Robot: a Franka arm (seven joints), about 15 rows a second.
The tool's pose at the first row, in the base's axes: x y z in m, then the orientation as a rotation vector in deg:
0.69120, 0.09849, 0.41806, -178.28, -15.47, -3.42
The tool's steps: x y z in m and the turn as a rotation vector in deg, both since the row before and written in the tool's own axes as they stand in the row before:
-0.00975, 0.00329, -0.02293, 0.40, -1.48, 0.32
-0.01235, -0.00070, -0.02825, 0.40, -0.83, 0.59
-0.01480, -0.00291, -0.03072, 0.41, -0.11, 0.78
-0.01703, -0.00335, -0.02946, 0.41, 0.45, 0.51
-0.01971, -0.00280, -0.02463, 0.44, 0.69, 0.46
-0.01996, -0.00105, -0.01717, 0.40, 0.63, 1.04
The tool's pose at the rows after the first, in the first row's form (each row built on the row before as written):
0.68133, 0.09309, 0.44054, -178.07, -14.98, -1.06
0.66876, 0.09105, 0.46863, -177.81, -14.06, 0.29
0.65386, 0.09073, 0.49944, -177.50, -12.82, 0.53
0.63678, 0.09056, 0.52906, -177.12, -11.99, -0.11
0.61691, 0.08961, 0.55371, -176.68, -11.23, -1.11
0.59682, 0.08723, 0.57059, -176.32, -9.58, -2.00

